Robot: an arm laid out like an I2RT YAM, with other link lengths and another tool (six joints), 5 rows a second.
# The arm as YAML. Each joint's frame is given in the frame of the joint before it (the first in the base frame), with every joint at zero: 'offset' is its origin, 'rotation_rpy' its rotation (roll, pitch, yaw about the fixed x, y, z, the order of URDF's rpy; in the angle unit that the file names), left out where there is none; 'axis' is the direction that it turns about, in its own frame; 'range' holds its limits. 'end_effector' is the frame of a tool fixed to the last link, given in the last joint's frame.
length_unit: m
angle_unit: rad
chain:
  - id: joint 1
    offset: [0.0, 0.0, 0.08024]
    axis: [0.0, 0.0, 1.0]
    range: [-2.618, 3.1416]
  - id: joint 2
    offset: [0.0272, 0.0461, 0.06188]
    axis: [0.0, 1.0, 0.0]
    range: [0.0, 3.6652]
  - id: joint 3
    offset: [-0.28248, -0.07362, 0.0]
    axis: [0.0, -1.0, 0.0]
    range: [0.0, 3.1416]
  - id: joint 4
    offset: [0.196, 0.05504, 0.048]
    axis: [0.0, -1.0, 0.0]
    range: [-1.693, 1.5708]
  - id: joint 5
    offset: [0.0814, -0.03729, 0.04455]
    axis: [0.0, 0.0, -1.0]
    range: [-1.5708, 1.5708]
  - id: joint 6
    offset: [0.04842, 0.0, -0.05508]
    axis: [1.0, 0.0, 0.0]
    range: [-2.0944, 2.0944]
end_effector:
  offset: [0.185, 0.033, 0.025]
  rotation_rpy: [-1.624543, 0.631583, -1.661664]
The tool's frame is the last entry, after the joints.
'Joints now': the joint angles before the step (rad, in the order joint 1, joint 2, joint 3, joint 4, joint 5, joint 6). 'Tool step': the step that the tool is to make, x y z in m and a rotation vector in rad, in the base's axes. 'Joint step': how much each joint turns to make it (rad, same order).
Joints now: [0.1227 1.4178 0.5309 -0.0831 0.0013 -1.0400]
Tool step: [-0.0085 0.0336 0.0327 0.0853 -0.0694 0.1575]
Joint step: [0.0011 -0.1125 0.0204 -0.0595 -0.1543 -0.0805]
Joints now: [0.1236 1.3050 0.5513 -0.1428 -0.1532 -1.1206]
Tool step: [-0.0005 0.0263 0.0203 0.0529 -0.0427 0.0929]
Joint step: [0.0334 -0.0273 0.0303 -0.0110 -0.0738 -0.0161]
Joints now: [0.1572 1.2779 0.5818 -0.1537 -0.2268 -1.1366]
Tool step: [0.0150 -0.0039 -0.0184 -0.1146 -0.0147 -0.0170]
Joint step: [0.0917 0.0795 -0.0016 0.0732 0.1582 0.0062]
